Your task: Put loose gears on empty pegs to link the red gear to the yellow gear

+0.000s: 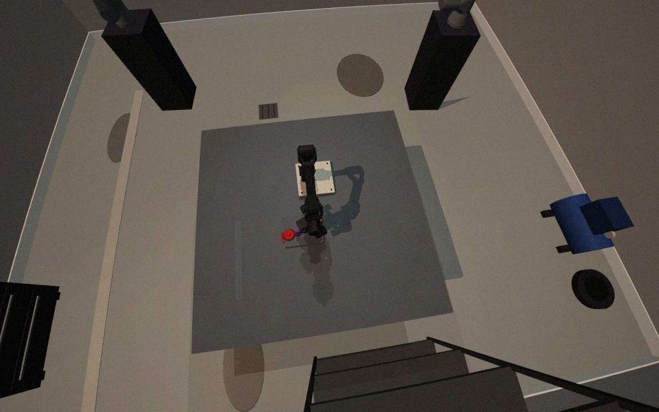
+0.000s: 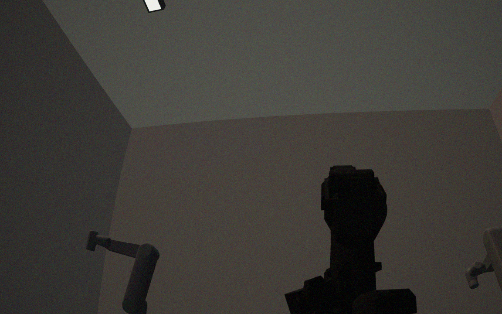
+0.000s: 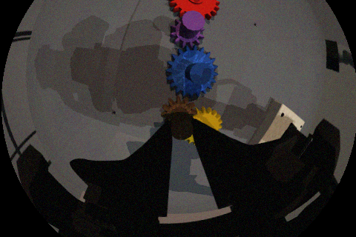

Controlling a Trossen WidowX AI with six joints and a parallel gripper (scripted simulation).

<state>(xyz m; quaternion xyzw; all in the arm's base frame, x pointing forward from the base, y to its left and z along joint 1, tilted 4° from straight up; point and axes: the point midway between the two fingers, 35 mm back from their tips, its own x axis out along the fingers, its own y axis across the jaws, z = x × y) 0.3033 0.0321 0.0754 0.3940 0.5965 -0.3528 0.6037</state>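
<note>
My gripper tip is now 50 mm to the left of the blue gear and 30 mm above it. Round my gripper tip: brown gear: 10 mm below; yellow gear: 50 mm behind, 20 mm to the left, 40 mm below; purple gear: 30 mm ahead, 90 mm to the right, 30 mm below.
</note>
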